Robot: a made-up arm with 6 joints. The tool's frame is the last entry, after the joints.
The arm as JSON. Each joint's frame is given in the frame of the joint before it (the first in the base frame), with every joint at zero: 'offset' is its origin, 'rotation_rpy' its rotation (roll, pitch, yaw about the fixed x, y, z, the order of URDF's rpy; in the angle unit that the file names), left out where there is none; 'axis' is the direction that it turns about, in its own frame. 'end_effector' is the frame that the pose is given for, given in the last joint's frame.
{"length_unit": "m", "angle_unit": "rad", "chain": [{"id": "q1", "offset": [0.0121, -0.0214, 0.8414], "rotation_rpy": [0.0, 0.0, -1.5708], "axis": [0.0, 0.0, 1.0]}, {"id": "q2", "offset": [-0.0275, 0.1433, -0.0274], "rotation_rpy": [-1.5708, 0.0, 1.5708], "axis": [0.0, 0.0, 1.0]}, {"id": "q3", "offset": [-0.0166, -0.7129, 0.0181], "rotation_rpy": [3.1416, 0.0, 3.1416], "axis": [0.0, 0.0, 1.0]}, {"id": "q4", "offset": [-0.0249, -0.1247, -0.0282], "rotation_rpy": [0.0, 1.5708, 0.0], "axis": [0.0, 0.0, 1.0]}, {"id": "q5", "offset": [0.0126, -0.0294, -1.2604], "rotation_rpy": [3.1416, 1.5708, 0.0], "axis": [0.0, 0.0, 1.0]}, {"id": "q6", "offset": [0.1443, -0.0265, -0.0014], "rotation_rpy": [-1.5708, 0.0, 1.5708], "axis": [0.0, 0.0, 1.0]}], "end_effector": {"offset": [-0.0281, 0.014, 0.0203], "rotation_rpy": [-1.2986, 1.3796, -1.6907]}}
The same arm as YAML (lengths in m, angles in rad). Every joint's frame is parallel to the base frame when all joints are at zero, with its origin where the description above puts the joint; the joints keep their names.
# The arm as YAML. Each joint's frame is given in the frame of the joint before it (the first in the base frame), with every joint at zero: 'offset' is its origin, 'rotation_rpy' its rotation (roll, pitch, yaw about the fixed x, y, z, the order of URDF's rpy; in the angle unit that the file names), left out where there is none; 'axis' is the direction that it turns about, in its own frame. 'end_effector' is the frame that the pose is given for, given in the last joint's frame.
length_unit: m
angle_unit: rad
chain:
  - id: q1
    offset: [0.0121, -0.0214, 0.8414]
    axis: "+z"
  - id: q2
    offset: [0.1433, 0.0275, -0.0274]
    axis: "+y"
  - id: q3
    offset: [-0.0166, 0.0181, 0.7129]
    axis: "-y"
  - id: q4
    offset: [0.0249, 0.0282, 0.1247]
    axis: "-x"
  - id: q5
    offset: [1.2604, 0.0126, 0.0294]
    axis: "-y"
  - id: q6
    offset: [0.1443, 0.0014, -0.0265]
    axis: "-x"
end_effector:
  offset: [-0.0203, 0.014, -0.0281]
  rotation_rpy: [0.3899, 0.0227, -0.1899]

